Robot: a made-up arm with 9 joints. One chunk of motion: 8 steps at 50 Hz.
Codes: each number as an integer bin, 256 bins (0 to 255) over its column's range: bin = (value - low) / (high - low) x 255, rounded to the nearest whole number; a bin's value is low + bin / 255 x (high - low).
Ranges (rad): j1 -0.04..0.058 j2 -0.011..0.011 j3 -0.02..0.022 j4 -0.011..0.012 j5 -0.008..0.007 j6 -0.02..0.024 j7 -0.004..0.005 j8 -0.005..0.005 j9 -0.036..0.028
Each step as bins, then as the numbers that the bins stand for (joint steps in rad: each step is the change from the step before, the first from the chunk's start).
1 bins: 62 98 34 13 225 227 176 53 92
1 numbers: -0.01617 -0.00255 -0.01440 -0.00983 0.00524 0.01917 0.00221 -0.00292 -0.01291
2 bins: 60 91 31 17 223 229 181 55 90
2 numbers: -0.01694 -0.00315 -0.01489 -0.00947 0.00512 0.01951 0.00239 -0.00284 -0.01341
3 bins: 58 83 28 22 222 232 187 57 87
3 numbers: -0.01771 -0.00384 -0.01539 -0.00902 0.00506 0.02003 0.00260 -0.00276 -0.01416
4 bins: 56 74 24 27 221 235 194 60 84
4 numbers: -0.01848 -0.00462 -0.01605 -0.00856 0.00500 0.02055 0.00285 -0.00265 -0.01492
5 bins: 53 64 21 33 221 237 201 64 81
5 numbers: -0.01963 -0.00548 -0.01654 -0.00802 0.00500 0.02089 0.00309 -0.00249 -0.01567
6 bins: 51 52 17 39 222 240 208 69 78
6 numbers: -0.02040 -0.00651 -0.01720 -0.00748 0.00506 0.02141 0.00334 -0.00229 -0.01642
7 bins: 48 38 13 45 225 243 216 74 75
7 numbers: -0.02155 -0.00772 -0.01786 -0.00694 0.00524 0.02193 0.00362 -0.00210 -0.01718
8 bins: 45 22 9 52 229 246 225 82 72
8 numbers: -0.02271 -0.00910 -0.01852 -0.00631 0.00547 0.02245 0.00394 -0.00178 -0.01793
